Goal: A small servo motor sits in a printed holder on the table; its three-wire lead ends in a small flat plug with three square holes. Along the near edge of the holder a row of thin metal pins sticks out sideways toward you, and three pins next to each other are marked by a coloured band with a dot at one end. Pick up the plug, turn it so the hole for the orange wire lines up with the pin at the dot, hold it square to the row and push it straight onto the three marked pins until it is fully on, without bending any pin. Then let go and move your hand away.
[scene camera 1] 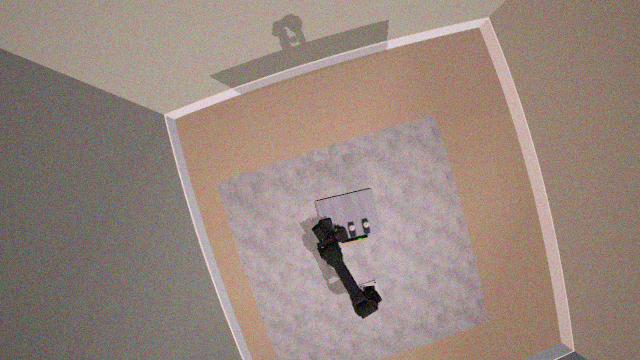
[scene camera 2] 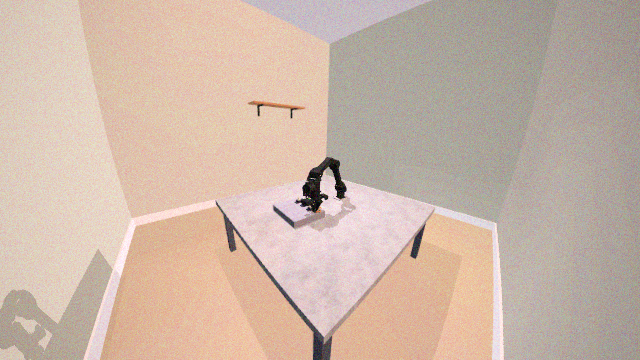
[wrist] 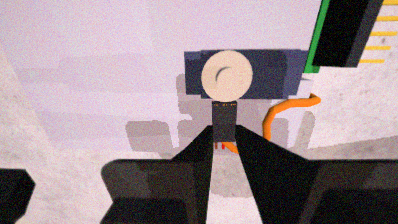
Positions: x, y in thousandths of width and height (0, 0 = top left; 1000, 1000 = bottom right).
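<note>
The gripper (wrist: 562, 578) shares the scene with a holder (scene camera 1: 548, 576). Besides that view, the holder appears in the wrist view (wrist: 242, 368) and in scene camera 2 (scene camera 2: 459, 596).
</note>
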